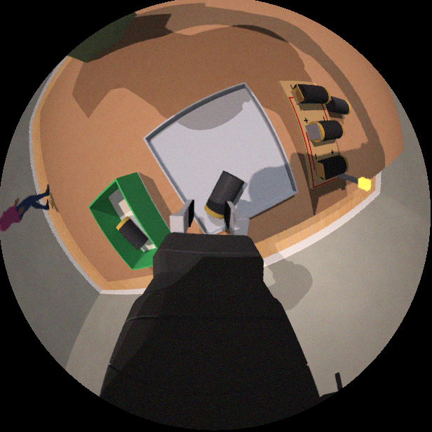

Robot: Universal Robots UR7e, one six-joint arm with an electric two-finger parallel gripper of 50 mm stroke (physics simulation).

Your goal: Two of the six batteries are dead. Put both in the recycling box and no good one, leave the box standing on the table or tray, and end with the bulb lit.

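My gripper is open and empty, above the near end of the grey tray. A black battery with a gold end lies in the tray; its gold end shows between and beyond the fingertips. A green recycling box stands left of the tray, with one black and gold battery inside. On the right, three batteries lie on the circuit board, and another battery lies at its far edge. The bulb glows yellow.
The brown table top surrounds the tray, with its edge at the left and near side. A dark green shape is at the far left. A figure in magenta and blue is beyond the left edge. Shadows fall across the tray and board.
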